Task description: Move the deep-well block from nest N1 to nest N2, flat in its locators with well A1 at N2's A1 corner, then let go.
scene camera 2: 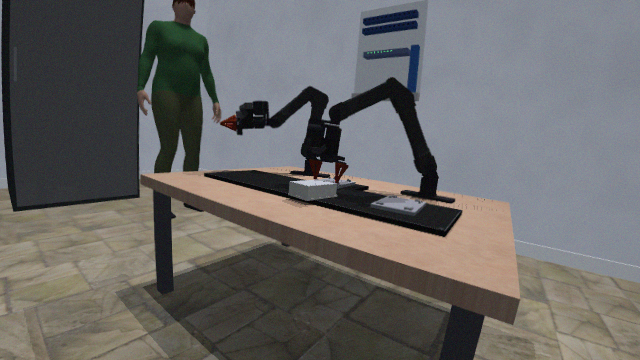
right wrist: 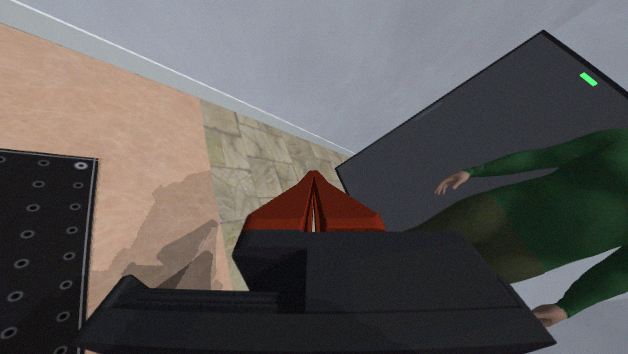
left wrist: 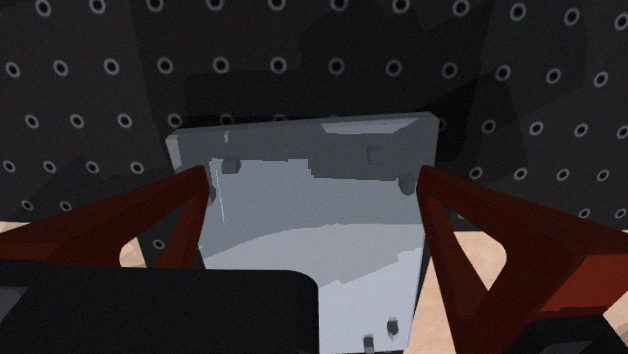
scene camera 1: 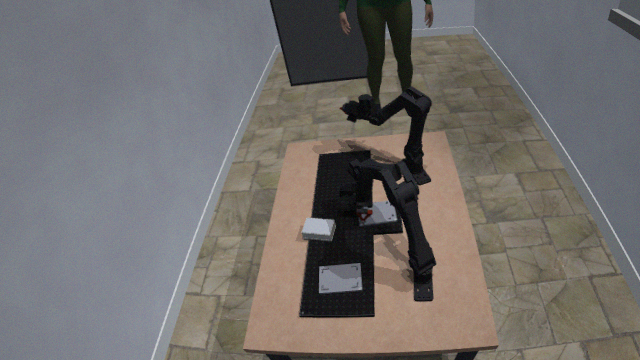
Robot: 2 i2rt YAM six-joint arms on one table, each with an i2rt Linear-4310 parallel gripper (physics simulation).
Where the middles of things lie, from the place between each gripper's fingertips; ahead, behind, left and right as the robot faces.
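The grey nest plate (left wrist: 334, 198) is 20 cm below my right hand, 19 cm behind it and 54 cm to the left of it. Deep-well block (scene camera 2: 307, 190): 6 cm ahead of my right hand, 64 cm to the left of it, 19 cm below it.
Relative to the grey nest plate, my left gripper is 1 cm above it and 6 cm past it. The deep-well block is 10 cm to the left of my left hand and 18 cm ahead of it.
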